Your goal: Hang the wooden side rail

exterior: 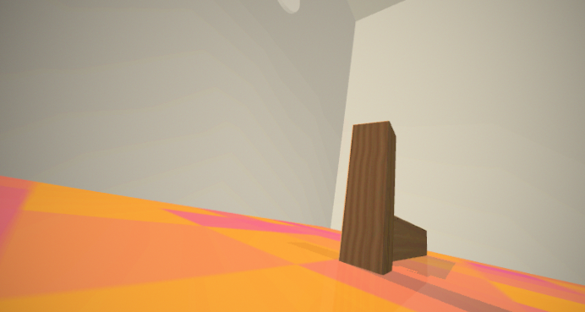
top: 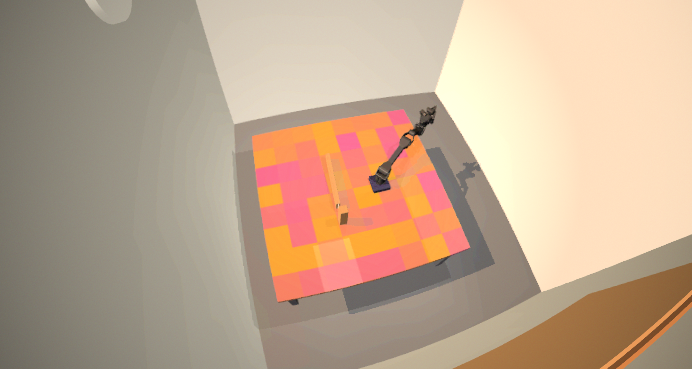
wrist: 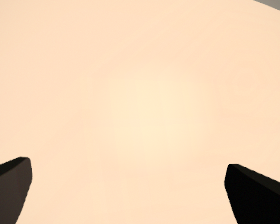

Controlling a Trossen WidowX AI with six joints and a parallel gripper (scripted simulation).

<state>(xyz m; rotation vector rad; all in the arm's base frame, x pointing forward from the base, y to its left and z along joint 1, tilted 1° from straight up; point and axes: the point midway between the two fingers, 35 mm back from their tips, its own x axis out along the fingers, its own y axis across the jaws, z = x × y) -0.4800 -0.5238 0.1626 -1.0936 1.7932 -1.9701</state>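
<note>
My gripper tip is now 79 cm short of the wooden headboard post, 83 cm to the right of it and 12 cm above it.
</note>
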